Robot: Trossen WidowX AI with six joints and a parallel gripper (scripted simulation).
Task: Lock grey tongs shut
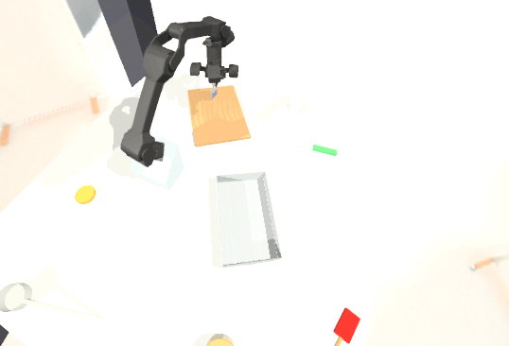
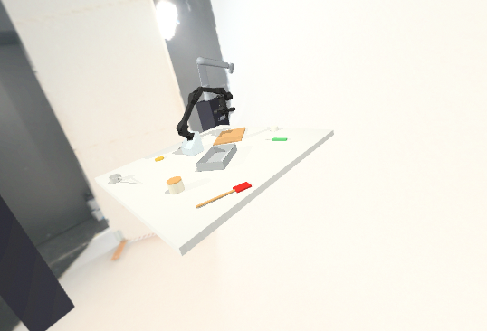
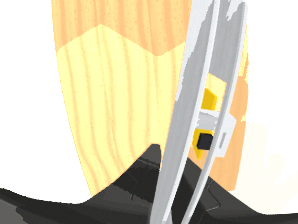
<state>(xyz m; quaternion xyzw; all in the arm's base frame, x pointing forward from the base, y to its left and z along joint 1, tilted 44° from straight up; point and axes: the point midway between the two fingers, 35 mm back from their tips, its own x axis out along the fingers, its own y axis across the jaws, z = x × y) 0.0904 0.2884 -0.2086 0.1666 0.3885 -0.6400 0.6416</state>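
The wooden board is 150 mm below my gripper tip. Also, from my gripper tip: grey roasting tin: 270 mm ahead, 450 mm to the right, 130 mm below; yellow disc: 310 mm behind, 550 mm to the right, 140 mm below; red spatula: 630 mm ahead, 750 mm to the right, 150 mm below.
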